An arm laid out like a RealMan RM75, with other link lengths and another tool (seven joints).
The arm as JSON. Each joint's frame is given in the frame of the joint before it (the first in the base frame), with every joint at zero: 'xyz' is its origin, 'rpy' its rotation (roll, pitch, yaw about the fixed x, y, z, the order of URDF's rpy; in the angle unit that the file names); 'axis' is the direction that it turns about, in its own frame. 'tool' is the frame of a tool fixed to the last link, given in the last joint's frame.
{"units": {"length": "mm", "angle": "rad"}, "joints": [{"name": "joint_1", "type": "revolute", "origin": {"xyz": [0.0, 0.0, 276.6], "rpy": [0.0, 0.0, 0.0]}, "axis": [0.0, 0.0, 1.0]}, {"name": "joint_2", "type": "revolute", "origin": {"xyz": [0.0, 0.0, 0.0], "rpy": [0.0, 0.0, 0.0]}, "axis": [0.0, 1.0, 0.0]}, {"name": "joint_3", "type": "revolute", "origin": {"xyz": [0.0, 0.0, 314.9], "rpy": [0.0, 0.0, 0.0]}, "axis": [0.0, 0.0, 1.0]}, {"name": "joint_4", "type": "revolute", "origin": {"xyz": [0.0, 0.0, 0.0], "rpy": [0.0, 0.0, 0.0]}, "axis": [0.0, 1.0, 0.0]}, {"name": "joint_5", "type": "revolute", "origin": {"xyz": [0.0, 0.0, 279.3], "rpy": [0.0, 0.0, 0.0]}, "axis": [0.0, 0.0, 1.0]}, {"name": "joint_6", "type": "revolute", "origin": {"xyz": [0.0, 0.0, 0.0], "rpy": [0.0, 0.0, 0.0]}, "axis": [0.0, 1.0, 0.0]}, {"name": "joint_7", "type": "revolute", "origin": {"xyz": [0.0, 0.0, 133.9], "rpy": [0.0, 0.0, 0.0]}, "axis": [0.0, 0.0, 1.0]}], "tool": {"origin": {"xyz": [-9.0, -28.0, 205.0], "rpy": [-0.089, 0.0, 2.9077]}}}
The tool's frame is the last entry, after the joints.
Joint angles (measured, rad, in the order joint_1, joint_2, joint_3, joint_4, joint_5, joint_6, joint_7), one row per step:
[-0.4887 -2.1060 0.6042 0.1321 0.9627 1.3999 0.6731]
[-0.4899 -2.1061 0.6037 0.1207 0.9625 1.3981 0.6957]
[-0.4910 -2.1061 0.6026 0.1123 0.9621 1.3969 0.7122]
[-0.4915 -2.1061 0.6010 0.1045 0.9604 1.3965 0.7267]
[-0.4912 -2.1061 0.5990 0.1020 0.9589 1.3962 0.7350]
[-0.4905 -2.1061 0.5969 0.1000 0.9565 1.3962 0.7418]
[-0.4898 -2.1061 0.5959 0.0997 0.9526 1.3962 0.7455]
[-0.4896 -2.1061 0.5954 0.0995 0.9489 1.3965 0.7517]
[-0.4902 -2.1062 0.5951 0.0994 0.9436 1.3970 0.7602]
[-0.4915 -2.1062 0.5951 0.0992 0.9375 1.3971 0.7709]
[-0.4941 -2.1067 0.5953 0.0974 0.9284 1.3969 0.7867]
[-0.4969 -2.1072 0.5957 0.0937 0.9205 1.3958 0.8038]
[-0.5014 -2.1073 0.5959 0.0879 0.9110 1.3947 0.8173]
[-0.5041 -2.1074 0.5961 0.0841 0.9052 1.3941 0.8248]
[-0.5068 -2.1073 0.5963 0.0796 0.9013 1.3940 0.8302]
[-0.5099 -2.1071 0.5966 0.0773 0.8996 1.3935 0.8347]
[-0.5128 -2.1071 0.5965 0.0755 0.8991 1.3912 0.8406]
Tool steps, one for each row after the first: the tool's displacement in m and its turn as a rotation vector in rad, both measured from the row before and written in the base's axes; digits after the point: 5 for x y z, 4 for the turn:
[-0.00115 -0.00083 -0.00393 0.0012 0.0141 0.0056]
[-0.00086 -0.00053 -0.00255 0.0015 0.0099 0.0042]
[-0.00120 -0.00067 -0.00170 0.0028 0.0074 0.0046]
[-0.00101 -0.00030 0.00017 0.0040 0.0048 0.0031]
[-0.00127 -0.00035 0.00068 0.0046 0.0031 0.0035]
[-0.00111 -0.00012 0.00138 0.0049 0.0010 0.0029]
[-0.00053 -0.00003 0.00124 0.0055 0.0037 0.0017]
[-0.00012 0.00023 0.00167 0.0074 0.0051 0.0013]
[0.00013 0.00050 0.00178 0.0084 0.0070 0.0012]
[0.00037 0.00077 0.00173 0.0110 0.0091 0.0021]
[0.00017 0.00067 0.00051 0.0087 0.0100 0.0031]
[0.00033 0.00114 0.00053 0.0076 0.0049 0.0034]
[0.00015 0.00064 0.00019 0.0041 0.0021 0.0022]
[0.00036 0.00049 -0.00043 0.0018 0.0008 0.0012]
[0.00116 0.00086 -0.00035 0.0010 0.0025 -0.0009]
[0.00083 0.00099 -0.00082 0.0003 0.0046 0.0003]

